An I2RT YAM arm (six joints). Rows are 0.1 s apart.
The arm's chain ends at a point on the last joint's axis. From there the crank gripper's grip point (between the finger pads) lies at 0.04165 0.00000 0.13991 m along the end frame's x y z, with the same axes.
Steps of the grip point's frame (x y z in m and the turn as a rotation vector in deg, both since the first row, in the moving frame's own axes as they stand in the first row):
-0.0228 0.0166 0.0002 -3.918 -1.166 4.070
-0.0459 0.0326 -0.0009 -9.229 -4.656 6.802
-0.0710 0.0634 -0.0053 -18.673 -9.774 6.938
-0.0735 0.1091 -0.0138 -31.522 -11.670 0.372
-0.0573 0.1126 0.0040 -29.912 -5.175 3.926
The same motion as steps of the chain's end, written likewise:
-0.0195 0.0042 -0.0002 -3.918 -1.166 4.070
-0.0329 0.0057 -0.0016 -9.229 -4.656 6.802
-0.0441 0.0143 -0.0021 -18.673 -9.774 6.938
-0.0455 0.0340 0.0017 -31.522 -11.670 0.372
-0.0426 0.0397 0.0203 -29.912 -5.175 3.926

